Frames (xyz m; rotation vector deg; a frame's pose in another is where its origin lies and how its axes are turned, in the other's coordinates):
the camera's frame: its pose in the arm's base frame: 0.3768 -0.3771 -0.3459 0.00 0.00 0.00
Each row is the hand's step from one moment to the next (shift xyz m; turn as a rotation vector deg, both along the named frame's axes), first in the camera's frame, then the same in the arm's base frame.
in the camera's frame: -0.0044 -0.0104 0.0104 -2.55 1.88 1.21
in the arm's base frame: -0.0044 -0.0104 0.0104 -2.55 1.88 1.21
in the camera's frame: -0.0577 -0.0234 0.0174 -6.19 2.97 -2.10
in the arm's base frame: -0.0577 -0.0234 0.0174 -6.19 2.97 -2.10
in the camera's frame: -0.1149 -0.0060 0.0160 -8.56 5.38 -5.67
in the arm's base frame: -0.1149 -0.0060 0.0160 -8.56 5.38 -5.67
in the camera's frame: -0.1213 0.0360 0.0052 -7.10 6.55 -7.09
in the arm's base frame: -0.1213 0.0360 0.0052 -7.10 6.55 -7.09
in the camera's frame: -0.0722 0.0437 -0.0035 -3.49 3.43 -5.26
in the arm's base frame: -0.0722 0.0437 -0.0035 -3.49 3.43 -5.26
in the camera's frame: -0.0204 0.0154 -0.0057 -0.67 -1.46 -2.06
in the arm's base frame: -0.0204 0.0154 -0.0057 -0.67 -1.46 -2.06
